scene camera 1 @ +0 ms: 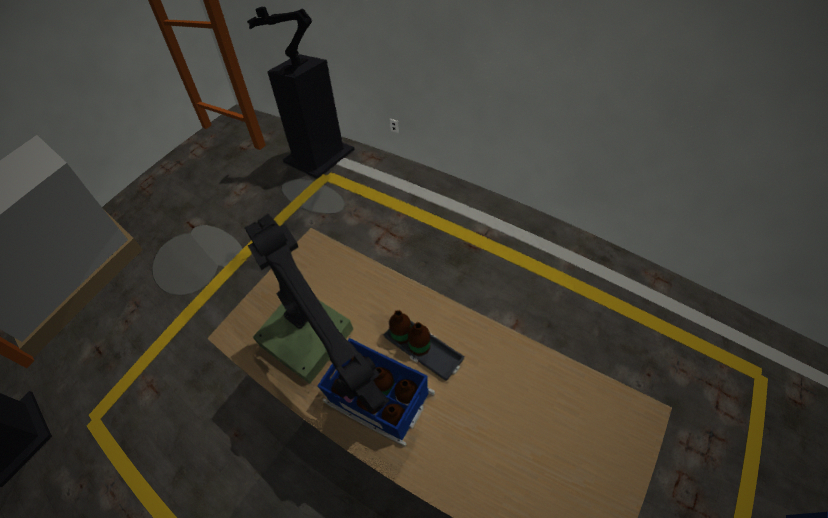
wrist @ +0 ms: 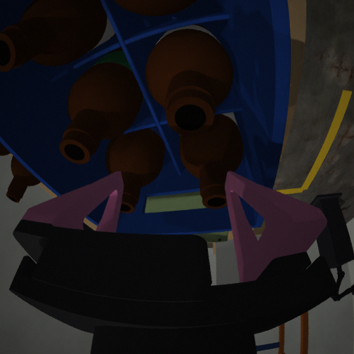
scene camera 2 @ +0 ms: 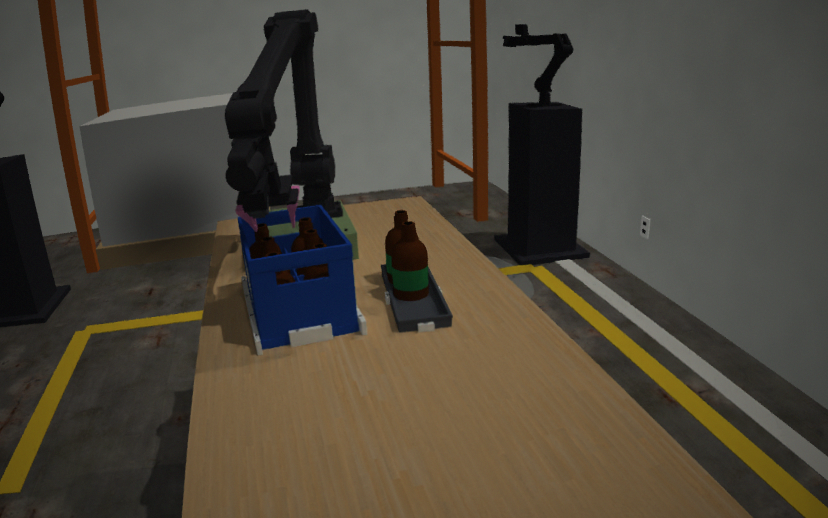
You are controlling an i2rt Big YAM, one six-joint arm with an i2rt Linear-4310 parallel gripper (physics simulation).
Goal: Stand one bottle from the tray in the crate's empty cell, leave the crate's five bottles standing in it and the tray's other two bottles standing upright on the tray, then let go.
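Places are measured from the arm's base along level axes (x left, y ahead, z down), in centimetres.
Pixels of known places: gripper, fingertip midpoint: (scene camera 2: 275, 228).
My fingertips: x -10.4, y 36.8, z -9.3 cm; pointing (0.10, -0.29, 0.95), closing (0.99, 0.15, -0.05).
Ahead of a thing's pixels: the offset from my fingertips to its top centre. "*": to the spot under its first point. Level surfaces: height alone.
The blue crate @(dz -0.7, dx +2.8, dy +3.8 cm) (scene camera 1: 417, 408) (scene camera 2: 305, 308) (wrist: 279, 100) stands on the table with several brown bottles inside. In the wrist view, a white-labelled bottle (wrist: 190, 70) stands in a middle cell, with bottles in the cells around it; their bases are mostly hidden. My gripper (scene camera 2: 273, 227) (wrist: 173, 178) is open and empty, its pink fingertips over the crate's far part near the bottle necks. In scene camera 1 the arm hides the fingers. Two green-labelled bottles, a nearer one @(dz +0.8, dx +26.6, dy +3.5 cm) (scene camera 1: 419, 339) (scene camera 2: 410, 262) and a farther one @(dz +0.8, dx +26.6, dy -4.5 cm) (scene camera 1: 399, 325) (scene camera 2: 392, 244), stand upright on the dark tray @(* dz +16.3, dx +26.9, dy +13.7 cm) (scene camera 1: 444, 360) (scene camera 2: 421, 314).
White brackets @(* dz +14.9, dx +4.8, dy +18.5 cm) (scene camera 2: 310, 334) edge the crate's base. The green arm base (scene camera 1: 303, 342) stands close behind the crate on the wooden table @(dz +16.8 cm) (scene camera 1: 537, 427) (scene camera 2: 390, 415). The tray lies beside the crate, with a gap between them. The crate's walls and dividers surround the bottles.
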